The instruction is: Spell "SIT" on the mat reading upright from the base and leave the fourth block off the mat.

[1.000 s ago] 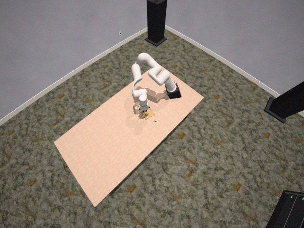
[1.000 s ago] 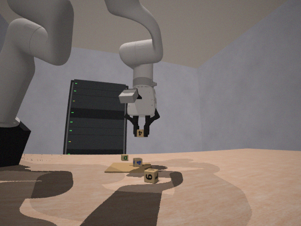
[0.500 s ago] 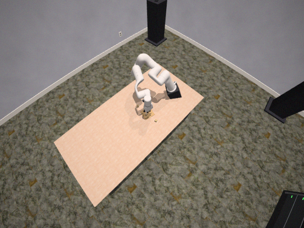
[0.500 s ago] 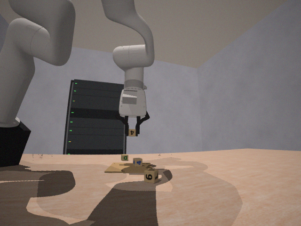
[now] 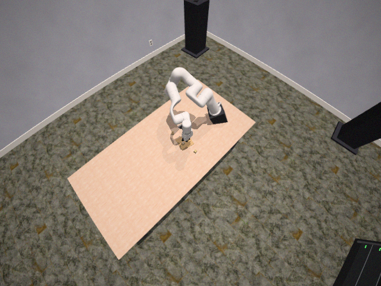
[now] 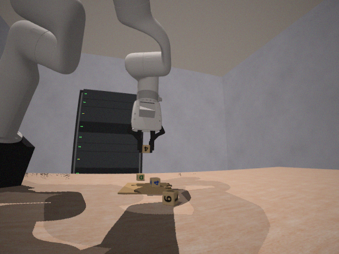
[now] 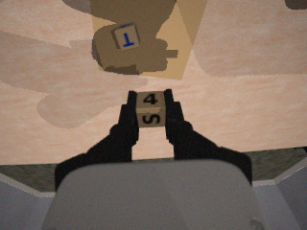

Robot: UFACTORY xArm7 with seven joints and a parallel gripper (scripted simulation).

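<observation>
Now: the tan mat 40 mm to the right of my hand and 120 mm below it. Also, from my hand: wooden block: 10 mm ahead, 110 mm to the left, 110 mm below.
</observation>
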